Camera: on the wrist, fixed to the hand. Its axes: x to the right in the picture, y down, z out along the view.
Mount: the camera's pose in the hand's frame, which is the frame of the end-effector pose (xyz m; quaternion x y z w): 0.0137 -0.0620 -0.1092 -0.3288 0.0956 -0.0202 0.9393
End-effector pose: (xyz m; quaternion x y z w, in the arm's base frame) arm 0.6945 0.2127 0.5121 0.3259 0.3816 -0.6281 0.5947
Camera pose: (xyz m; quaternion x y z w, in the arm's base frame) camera 0.6268 0.3006 0.4518 0.1629 0.6284 -0.4454 0.6166
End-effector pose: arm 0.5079 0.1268 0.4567 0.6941 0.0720 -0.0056 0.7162
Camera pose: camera 0.5043 0.2345 0.3907 0.4156 0.1520 0.0703 0.8940
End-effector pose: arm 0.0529 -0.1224 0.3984 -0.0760 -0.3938 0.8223 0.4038
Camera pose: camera 0.1297 -0.0259 0.3709 -0.2748 -0.6032 0.6275 0.4086
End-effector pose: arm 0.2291 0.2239 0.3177 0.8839 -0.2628 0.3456 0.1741
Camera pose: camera 0.2172 0.3223 0.3960 0.7453 -0.3260 0.3192 0.4863
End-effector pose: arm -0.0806 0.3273 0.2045 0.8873 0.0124 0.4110 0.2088
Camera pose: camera -0.1425 0.4259 0.2536 0.7253 -0.0856 0.4708 0.4950
